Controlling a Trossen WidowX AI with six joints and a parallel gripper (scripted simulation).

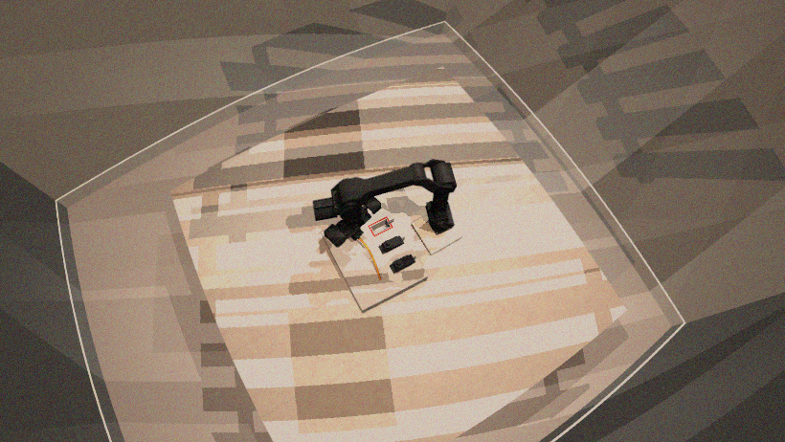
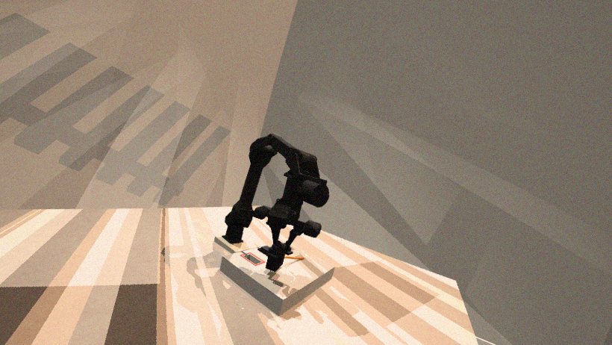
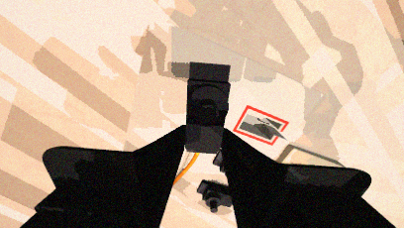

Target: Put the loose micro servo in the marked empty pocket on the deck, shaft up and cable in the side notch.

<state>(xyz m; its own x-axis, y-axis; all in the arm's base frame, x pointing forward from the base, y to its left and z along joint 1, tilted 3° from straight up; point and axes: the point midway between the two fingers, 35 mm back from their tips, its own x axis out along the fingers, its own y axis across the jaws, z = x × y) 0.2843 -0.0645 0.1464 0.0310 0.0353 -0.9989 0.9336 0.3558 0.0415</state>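
Now: the deck 100 mm below my gripper tip, 80 mm to the left of it and 10 mm ahead of it.
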